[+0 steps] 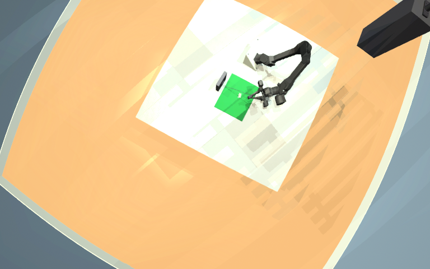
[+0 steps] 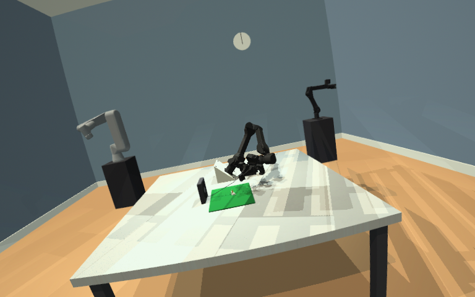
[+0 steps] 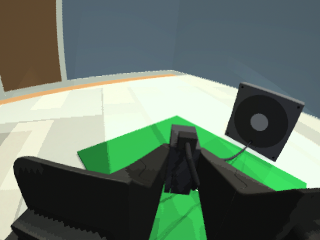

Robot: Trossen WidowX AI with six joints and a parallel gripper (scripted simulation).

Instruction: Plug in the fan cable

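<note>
Now: gripper tip 7 cm to the left of the white four-pin header and 10 cm above it. Round my gripper tip: green board (2 cm ahead, 9 cm to the right, 12 cm below); then black fan (1 cm behind, 24 cm to the right, 4 cm below); then fan plug (1 cm below).
</note>
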